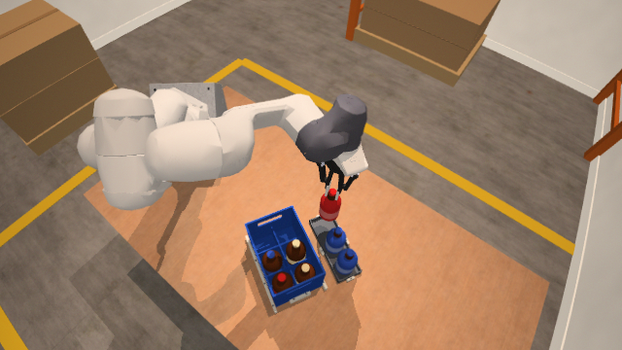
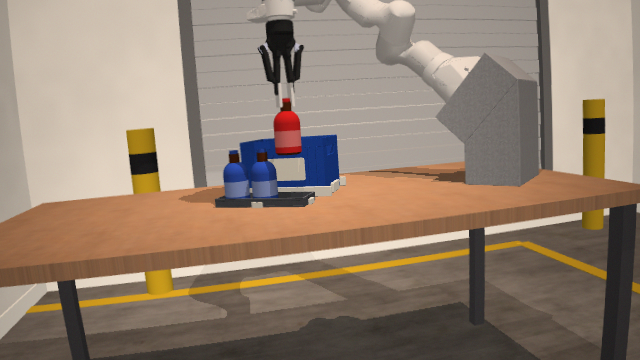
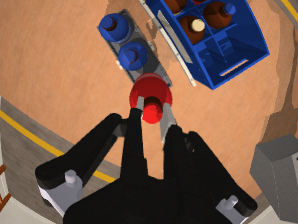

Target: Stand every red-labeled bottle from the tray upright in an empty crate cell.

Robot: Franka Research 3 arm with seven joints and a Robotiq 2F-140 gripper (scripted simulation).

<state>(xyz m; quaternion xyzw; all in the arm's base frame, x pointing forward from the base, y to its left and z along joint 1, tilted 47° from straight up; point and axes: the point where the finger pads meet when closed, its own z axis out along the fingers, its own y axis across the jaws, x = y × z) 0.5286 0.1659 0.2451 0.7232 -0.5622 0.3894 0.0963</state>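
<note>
Right now the red-labeled bottle is 90 mm below my hand. From my hand the other things lie so: tray: 290 mm below, 70 mm ahead, 60 mm to the right; then blue crate: 220 mm below, 210 mm to the right, 80 mm behind.
</note>
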